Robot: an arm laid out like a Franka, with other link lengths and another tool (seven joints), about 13 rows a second.
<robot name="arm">
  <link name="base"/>
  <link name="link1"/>
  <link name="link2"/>
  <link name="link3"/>
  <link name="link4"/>
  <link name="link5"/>
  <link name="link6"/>
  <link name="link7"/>
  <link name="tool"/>
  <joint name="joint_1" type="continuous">
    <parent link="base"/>
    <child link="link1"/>
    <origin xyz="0 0 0.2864"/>
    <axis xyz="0 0 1"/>
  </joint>
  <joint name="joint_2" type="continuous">
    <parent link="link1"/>
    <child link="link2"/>
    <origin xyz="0 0 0"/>
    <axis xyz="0 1 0"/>
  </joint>
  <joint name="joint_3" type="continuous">
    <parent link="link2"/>
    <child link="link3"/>
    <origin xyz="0 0 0.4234"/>
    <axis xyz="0 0 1"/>
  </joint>
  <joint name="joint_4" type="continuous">
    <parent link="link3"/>
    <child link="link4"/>
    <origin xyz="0.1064 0 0"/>
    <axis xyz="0 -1 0"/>
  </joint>
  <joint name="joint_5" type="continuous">
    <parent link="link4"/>
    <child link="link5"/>
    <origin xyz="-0.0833 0 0.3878"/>
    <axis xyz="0 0 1"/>
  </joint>
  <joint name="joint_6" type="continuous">
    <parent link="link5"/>
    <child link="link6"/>
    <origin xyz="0 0 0"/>
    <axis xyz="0 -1 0"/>
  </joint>
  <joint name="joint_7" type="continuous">
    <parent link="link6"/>
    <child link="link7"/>
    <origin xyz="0.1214 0 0"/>
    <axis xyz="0 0 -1"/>
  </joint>
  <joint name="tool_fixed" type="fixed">
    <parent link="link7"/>
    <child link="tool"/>
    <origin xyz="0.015 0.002 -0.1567" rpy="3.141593 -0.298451 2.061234"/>
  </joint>
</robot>
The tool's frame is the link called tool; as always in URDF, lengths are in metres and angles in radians. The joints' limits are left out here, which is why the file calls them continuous.
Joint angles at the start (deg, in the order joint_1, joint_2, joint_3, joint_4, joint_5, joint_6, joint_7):
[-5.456 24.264 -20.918 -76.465 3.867 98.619 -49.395]
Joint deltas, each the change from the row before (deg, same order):
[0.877 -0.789 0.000 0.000 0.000 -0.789 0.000]
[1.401 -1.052 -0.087 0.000 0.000 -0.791 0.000]
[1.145 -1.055 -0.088 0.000 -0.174 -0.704 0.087]
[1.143 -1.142 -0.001 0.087 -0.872 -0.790 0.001]
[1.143 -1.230 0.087 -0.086 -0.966 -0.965 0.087]
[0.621 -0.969 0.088 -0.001 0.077 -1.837 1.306]
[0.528 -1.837 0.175 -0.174 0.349 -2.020 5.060]
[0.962 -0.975 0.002 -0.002 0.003 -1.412 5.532]
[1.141 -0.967 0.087 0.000 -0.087 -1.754 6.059]
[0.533 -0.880 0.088 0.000 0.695 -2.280 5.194]
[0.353 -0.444 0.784 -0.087 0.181 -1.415 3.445]
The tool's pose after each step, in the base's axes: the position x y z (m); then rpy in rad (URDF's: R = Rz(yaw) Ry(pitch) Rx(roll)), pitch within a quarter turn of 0, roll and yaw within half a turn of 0. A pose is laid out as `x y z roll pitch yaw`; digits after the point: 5 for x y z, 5 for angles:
0.73595 -0.26815 0.50099 -3.06157 -0.29221 2.47244
0.73584 -0.25001 0.51315 -3.06829 -0.28999 2.49641
0.73409 -0.23581 0.52541 -3.07241 -0.28550 2.51415
0.73108 -0.22239 0.53909 -3.06563 -0.27736 2.53295
0.72656 -0.20849 0.55167 -3.05705 -0.27354 2.55035
0.71992 -0.19850 0.55964 -3.06084 -0.28940 2.53830
0.70860 -0.18903 0.57620 -3.07659 -0.29670 2.46389
0.70360 -0.17752 0.58497 -3.07877 -0.30109 2.38359
0.69797 -0.16333 0.59269 -3.07482 -0.30982 2.29670
0.68967 -0.15399 0.59816 -3.07282 -0.33501 2.21491
0.68648 -0.14110 0.59900 -3.06387 -0.35180 2.17074

